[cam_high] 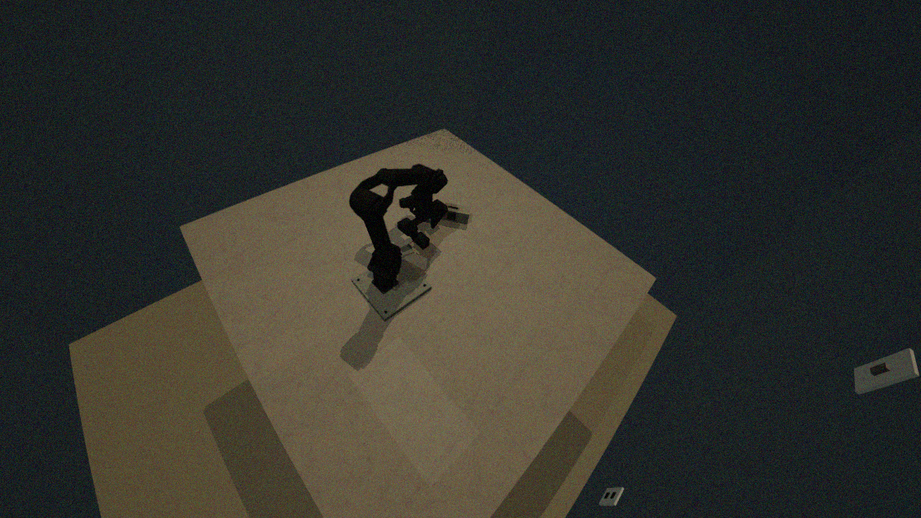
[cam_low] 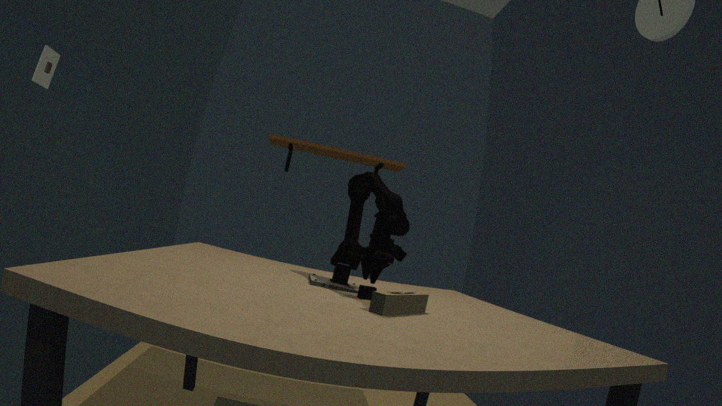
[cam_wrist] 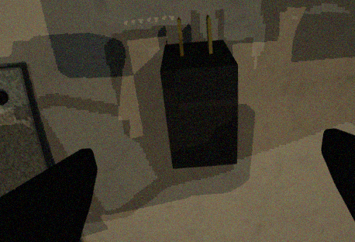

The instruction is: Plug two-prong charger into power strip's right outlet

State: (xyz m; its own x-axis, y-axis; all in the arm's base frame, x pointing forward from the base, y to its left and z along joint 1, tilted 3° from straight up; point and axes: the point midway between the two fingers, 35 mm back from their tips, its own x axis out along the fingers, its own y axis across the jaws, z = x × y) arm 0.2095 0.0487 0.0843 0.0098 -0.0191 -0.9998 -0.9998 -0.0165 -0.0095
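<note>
Right now the black two-prong charger is 4 cm below my gripper tip and 2 cm to the left of it.
</note>
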